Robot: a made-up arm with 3 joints. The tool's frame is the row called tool. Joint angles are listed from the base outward. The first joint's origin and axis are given. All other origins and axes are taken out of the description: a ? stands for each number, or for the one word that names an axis. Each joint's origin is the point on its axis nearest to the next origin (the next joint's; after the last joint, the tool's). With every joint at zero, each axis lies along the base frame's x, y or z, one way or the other. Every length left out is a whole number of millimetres.
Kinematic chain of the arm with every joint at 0, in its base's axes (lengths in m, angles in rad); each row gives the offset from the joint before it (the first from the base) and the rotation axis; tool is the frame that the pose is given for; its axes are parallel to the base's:
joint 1: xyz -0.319 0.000 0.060 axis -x
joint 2: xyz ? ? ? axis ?
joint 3: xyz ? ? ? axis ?
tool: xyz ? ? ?
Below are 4 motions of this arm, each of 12 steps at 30 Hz.
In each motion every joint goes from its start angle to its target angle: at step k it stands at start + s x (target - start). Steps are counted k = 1, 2, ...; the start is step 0. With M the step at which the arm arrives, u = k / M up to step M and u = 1 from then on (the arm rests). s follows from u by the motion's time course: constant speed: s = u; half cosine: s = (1 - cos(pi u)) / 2; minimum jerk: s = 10 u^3 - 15 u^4 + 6 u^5.
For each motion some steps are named. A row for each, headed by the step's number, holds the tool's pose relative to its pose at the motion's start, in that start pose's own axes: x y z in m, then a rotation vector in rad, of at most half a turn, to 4 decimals.
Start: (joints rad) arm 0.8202 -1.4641 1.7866
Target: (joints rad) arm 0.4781 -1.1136 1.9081
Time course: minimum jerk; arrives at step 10
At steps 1, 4, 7, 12:
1: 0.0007 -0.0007 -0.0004 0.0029 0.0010 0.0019
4: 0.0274 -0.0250 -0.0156 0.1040 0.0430 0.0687
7: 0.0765 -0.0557 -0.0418 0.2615 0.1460 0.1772
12: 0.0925 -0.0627 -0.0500 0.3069 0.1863 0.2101

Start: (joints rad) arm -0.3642 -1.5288 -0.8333
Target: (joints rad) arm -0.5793 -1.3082 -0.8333
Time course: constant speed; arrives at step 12
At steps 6, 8, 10, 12:
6: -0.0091 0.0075 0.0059 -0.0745 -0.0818 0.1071
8: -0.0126 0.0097 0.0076 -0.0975 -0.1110 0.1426
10: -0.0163 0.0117 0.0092 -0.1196 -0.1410 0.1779
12: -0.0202 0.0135 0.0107 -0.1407 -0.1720 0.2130

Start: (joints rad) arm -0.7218 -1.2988 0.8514
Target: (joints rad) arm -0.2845 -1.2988 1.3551
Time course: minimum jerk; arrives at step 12
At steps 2, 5, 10, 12:
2: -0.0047 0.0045 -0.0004 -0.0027 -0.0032 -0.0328
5: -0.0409 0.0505 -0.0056 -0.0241 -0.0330 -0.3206
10: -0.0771 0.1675 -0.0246 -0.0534 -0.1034 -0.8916
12: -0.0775 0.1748 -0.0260 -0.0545 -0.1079 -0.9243

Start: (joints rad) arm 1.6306 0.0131 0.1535
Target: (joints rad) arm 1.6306 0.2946 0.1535
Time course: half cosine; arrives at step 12
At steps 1, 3, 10, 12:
1: -0.0004 -0.0001 -0.0005 0.0007 -0.0047 0.0000
3: -0.0035 -0.0005 -0.0040 0.0063 -0.0407 0.0000
10: -0.0194 -0.0030 -0.0277 0.0402 -0.2596 0.0000
12: -0.0205 -0.0032 -0.0298 0.0430 -0.2782 0.0000

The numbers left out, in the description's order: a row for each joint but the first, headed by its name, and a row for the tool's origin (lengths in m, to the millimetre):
joint 2: xyz 0.000 0.156 0.059, axis -y
joint 3: xyz -0.023 0.000 0.088, axis -z
tool: xyz -0.049 -0.154 0.000

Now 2 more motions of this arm.
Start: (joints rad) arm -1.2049 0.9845 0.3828
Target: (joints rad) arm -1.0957 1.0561 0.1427
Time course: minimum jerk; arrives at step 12
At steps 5, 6, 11, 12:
5: 0.0102 -0.0043 -0.0034 -0.0111 -0.0303 0.1150
6: 0.0149 -0.0057 -0.0046 -0.0165 -0.0433 0.1660
11: 0.0304 -0.0078 -0.0076 -0.0365 -0.0839 0.3313
12: 0.0306 -0.0078 -0.0076 -0.0368 -0.0843 0.3330

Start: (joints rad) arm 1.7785 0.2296 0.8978
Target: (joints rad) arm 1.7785 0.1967 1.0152
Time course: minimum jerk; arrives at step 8
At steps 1, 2, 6, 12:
1: -0.0003 0.0001 0.0001 -0.0004 0.0003 -0.0019
2: -0.0017 0.0008 0.0006 -0.0027 0.0021 -0.0122
6: -0.0142 0.0081 0.0052 -0.0240 0.0172 -0.1052
12: -0.0158 0.0091 0.0059 -0.0269 0.0190 -0.1174

